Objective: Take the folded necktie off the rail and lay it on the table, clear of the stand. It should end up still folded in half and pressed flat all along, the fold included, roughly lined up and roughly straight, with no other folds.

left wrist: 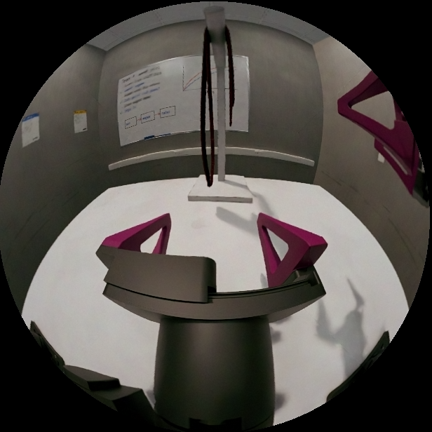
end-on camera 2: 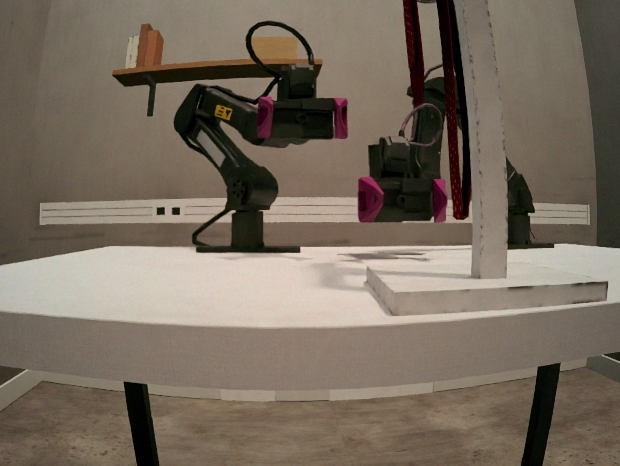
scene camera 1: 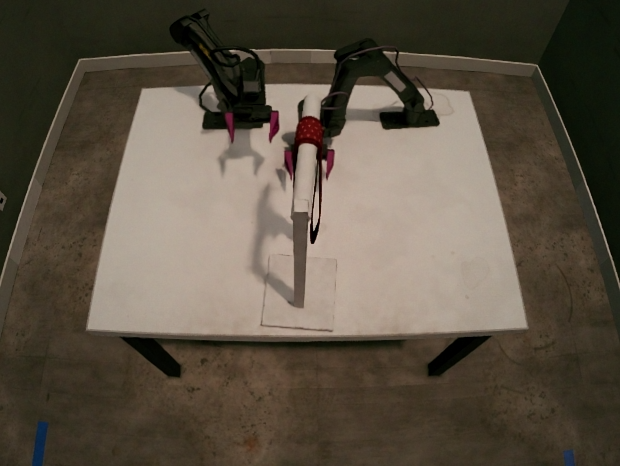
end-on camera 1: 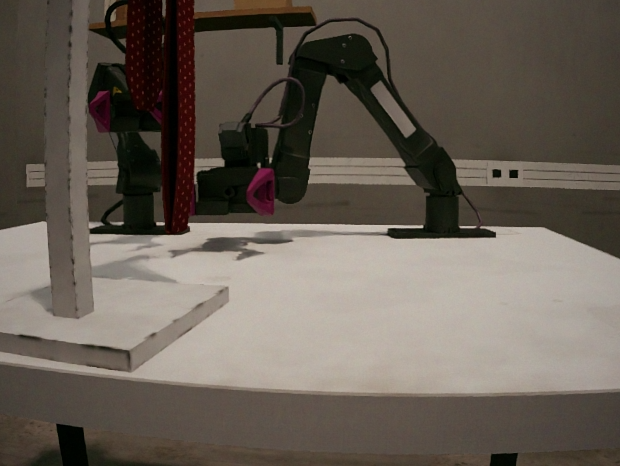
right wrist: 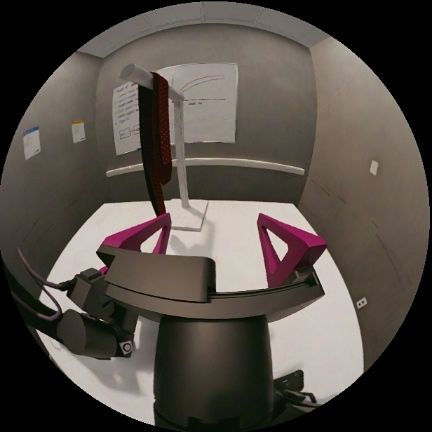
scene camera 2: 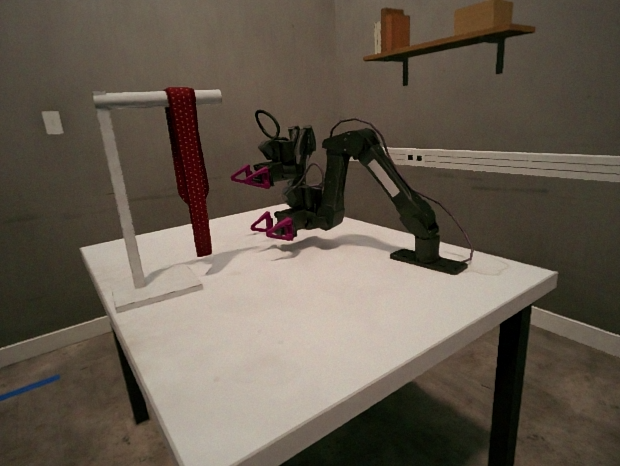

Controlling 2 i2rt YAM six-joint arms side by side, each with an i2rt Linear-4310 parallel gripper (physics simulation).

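A red dotted necktie (scene camera 1: pixel 309 131) (scene camera 2: pixel 186 145) (end-on camera 1: pixel 180 115) (end-on camera 2: pixel 453 150) (left wrist: pixel 205 100) (right wrist: pixel 162 125) hangs over the white rail (scene camera 1: pixel 304 175) (scene camera 2: pixel 132 98) (left wrist: pixel 215 17) (right wrist: pixel 134 74). Its folded end hangs lower on one side; the loose ends hang higher on the other. My left gripper (scene camera 1: pixel 309 176) (scene camera 2: pixel 260 230) (end-on camera 1: pixel 227 192) (end-on camera 2: pixel 404 200) (left wrist: pixel 213 217) is open and empty, low over the table and apart from the necktie. My right gripper (scene camera 1: pixel 251 140) (scene camera 2: pixel 239 180) (end-on camera 1: pixel 131 111) (end-on camera 2: pixel 302 118) (right wrist: pixel 214 217) is open and empty, higher than the left one, beside the rail's free end in scene camera 1.
The rail's upright post (scene camera 1: pixel 299 260) (scene camera 2: pixel 120 200) (end-on camera 1: pixel 67 175) (end-on camera 2: pixel 488 150) rises from a square base (scene camera 1: pixel 320 290) (scene camera 2: pixel 170 288) (end-on camera 1: pixel 175 300) (end-on camera 2: pixel 526 295) near one edge of the white table (scene camera 1: pixel 410 225) (scene camera 2: pixel 320 340). The two grippers are close together. A wall shelf (scene camera 2: pixel 451 45) is behind the arms.
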